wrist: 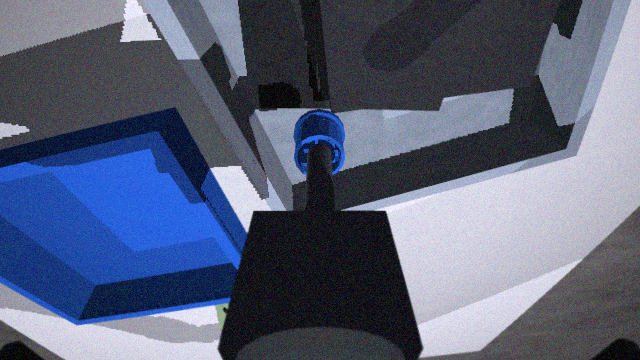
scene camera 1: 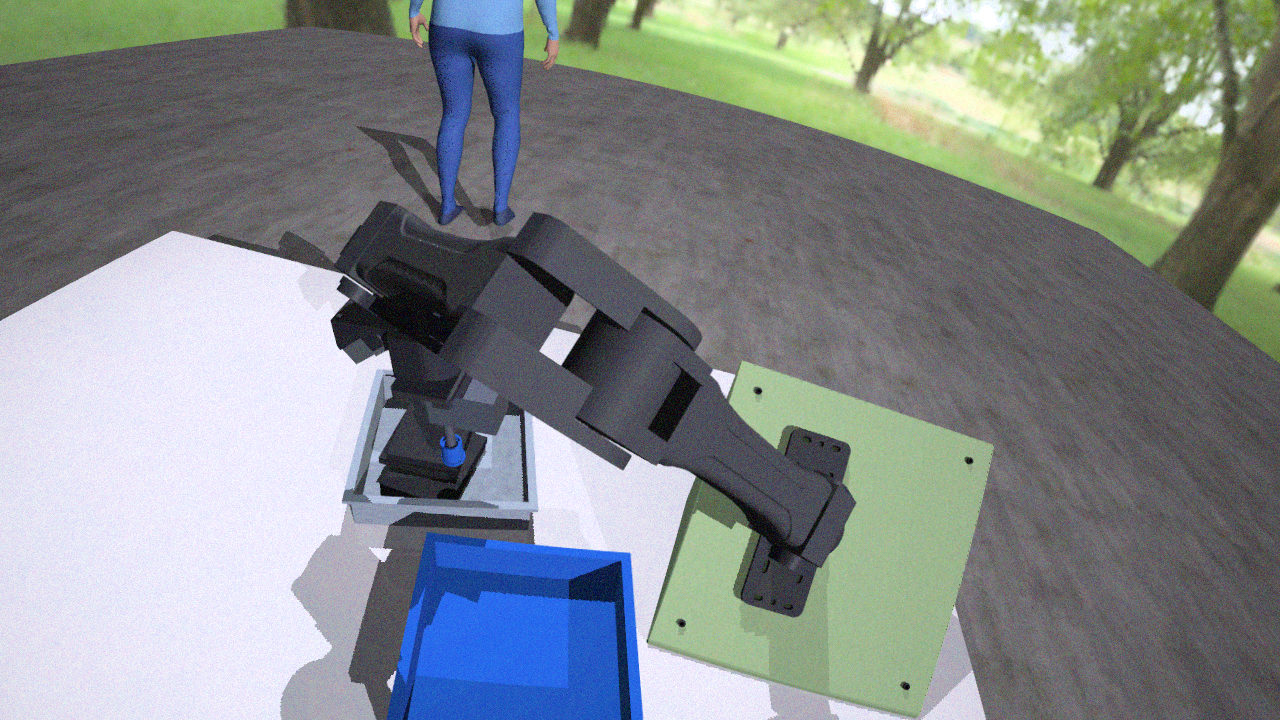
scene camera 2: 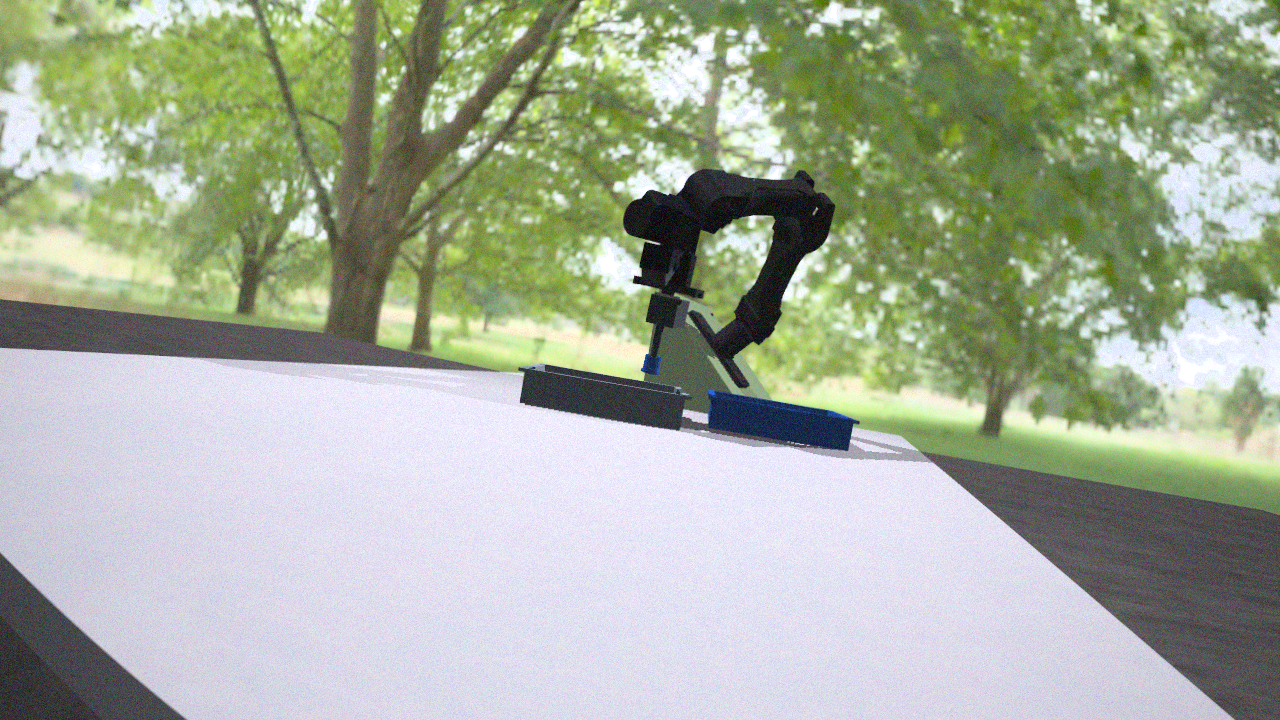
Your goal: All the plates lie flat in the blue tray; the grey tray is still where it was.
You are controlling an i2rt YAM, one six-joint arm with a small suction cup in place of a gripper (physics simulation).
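Frame: origin at the arm's base, x back, y right, z up, level; centimetres.
Seen in the pictures: hand at its tool point: [wrist: 319, 133] [scene camera 1: 453, 457] [scene camera 2: 649, 372]; arm's base at its link origin: [scene camera 1: 796, 522] [scene camera 2: 717, 350].
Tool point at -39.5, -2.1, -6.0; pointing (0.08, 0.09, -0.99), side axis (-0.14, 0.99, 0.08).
Note:
Offsets run from my tool point to a thing's middle, as dx, dy, dz. Level surfaces: height alone.
A stack of black square plates {-6.1, +6.3, -3.1} [scene camera 1: 413, 447] [wrist: 475, 55] lies in the grey tray {-3.8, +5.2, -4.5} [scene camera 1: 529, 456] [scene camera 2: 599, 398] [wrist: 592, 85]; they are unevenly stacked, and their exact number cannot be told. The tray walls hide them in the second scene view. My suction cup [scene camera 1: 452, 461] [scene camera 2: 651, 372] [wrist: 319, 120], blue on a dark rod, points down over the stack. Its lower end shows slightly above the tray's rim in the second scene view, apart from the plates, with nothing attached. The blue tray {+16.5, -17.8, -4.5} [scene camera 1: 501, 635] [scene camera 2: 778, 420] [wrist: 175, 220] stands beside the grey tray and has no plates in its visible part.
The trays stand on a white table {dz -7.0} [scene camera 1: 134, 402] [scene camera 2: 537, 537] [wrist: 475, 240]. The arm's base is fixed to a green board [scene camera 1: 895, 537] [scene camera 2: 680, 367] to the right of the trays in the first scene view. A person [scene camera 1: 478, 98] stands beyond the table.

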